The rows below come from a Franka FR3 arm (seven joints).
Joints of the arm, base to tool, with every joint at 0 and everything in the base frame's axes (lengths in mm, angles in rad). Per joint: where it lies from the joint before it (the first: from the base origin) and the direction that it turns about. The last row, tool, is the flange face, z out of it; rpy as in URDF.
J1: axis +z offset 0 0 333
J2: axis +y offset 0 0 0
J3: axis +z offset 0 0 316
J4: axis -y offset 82.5 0 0
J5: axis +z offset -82.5 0 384
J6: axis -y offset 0 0 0
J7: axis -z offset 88 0 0
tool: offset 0 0 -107 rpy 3.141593 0 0
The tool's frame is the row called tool.
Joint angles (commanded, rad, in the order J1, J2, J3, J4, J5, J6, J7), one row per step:
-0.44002 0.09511 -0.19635 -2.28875 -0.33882 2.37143 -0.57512
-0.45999 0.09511 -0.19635 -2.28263 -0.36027 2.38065 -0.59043
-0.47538 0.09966 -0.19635 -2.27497 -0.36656 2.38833 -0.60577
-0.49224 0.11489 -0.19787 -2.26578 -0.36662 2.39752 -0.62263
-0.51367 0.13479 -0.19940 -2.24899 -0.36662 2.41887 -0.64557
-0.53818 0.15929 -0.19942 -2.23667 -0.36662 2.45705 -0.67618
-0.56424 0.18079 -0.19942 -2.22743 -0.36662 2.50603 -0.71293
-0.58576 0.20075 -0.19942 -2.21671 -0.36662 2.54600 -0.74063
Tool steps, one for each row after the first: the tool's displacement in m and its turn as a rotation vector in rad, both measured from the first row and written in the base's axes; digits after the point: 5 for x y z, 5 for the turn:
-0.00381 -0.00990 0.00333 -0.01669 -0.00063 0.01279
-0.00611 -0.01793 0.00481 -0.02364 -0.00312 0.01887
-0.00917 -0.02736 0.00148 -0.02385 -0.00082 0.01947
-0.01094 -0.04042 -0.00020 -0.03100 -0.00930 0.02469
-0.01315 -0.05356 -0.00485 -0.03949 -0.02295 0.04020
-0.01605 -0.06691 -0.00827 -0.05273 -0.04399 0.06291
-0.01824 -0.07849 -0.01105 -0.06580 -0.06123 0.07917

